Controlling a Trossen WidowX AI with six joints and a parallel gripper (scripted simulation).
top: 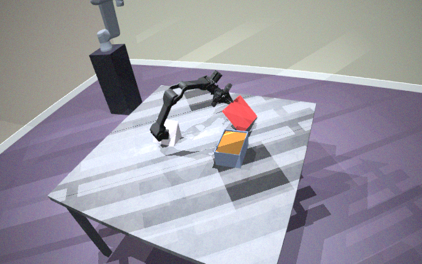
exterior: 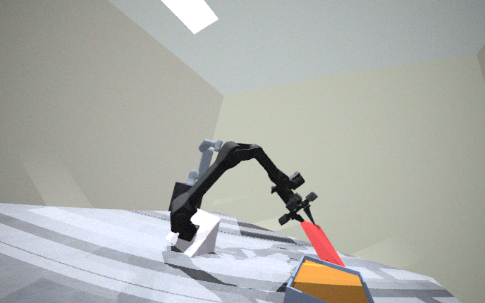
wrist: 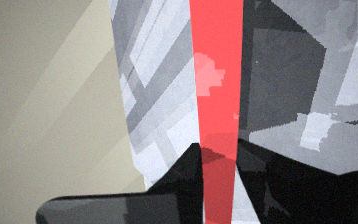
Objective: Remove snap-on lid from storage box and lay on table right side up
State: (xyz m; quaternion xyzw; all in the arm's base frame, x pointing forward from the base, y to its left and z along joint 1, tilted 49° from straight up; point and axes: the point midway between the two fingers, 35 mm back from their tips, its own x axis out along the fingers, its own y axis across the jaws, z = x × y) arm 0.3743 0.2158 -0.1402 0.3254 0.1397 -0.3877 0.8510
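Now: gripper tip 6 cm short of the red lid, 6 cm above it and 2 cm to the left of it. Also, from my gripper tip: pale blue storage box: 30 cm to the right, 10 cm below, 7 cm ahead.
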